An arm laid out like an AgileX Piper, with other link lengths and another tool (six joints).
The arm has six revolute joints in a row. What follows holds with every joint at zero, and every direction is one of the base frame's.
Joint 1 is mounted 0.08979 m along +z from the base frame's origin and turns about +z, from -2.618 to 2.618 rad.
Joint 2 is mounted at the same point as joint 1 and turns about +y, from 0 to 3.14 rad.
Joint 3 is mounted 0.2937 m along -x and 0.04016 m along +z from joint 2 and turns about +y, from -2.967 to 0 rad.
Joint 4 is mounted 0.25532 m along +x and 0.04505 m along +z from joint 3 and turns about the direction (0.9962, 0, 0.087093), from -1.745 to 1.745 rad.
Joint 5 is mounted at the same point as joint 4 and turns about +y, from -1.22 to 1.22 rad.
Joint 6 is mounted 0.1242 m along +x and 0.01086 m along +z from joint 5 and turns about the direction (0.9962, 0, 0.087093), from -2.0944 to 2.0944 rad.
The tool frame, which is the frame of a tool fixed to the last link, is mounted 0.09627 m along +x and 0.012 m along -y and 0.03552 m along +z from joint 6; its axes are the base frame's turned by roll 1.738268, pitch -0.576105 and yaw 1.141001 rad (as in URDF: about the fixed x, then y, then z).
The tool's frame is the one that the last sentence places.
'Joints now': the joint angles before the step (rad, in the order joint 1, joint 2, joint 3, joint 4, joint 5, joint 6). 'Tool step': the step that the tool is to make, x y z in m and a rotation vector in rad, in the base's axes. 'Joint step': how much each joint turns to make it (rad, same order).
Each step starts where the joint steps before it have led.
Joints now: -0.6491 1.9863 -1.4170 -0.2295 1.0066 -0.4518
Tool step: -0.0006 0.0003 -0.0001 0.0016 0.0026 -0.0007
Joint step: -0.0001 0.0000 -0.0002 0.0001 0.0033 -0.0001
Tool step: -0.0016 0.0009 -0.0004 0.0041 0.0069 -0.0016
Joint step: 0.0001 0.0000 0.0002 -0.0001 0.0080 0.0001
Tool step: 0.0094 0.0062 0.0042 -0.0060 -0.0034 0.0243
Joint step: 0.0253 0.0000 -0.0159 -0.0020 0.0098 0.0000
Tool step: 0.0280 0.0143 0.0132 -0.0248 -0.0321 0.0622
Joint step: 0.0622 -0.0001 -0.0449 -0.0024 0.0047 0.0001
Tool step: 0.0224 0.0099 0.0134 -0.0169 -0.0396 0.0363
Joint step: 0.0411 0.0001 -0.0447 0.0063 0.0024 0.0019
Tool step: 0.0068 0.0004 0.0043 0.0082 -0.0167 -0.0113
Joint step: 0.0030 0.0092 -0.0318 0.0166 0.0135 0.0058
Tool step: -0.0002 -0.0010 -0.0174 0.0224 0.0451 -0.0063
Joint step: 0.0001 0.0524 -0.0293 -0.0010 0.0280 0.0013
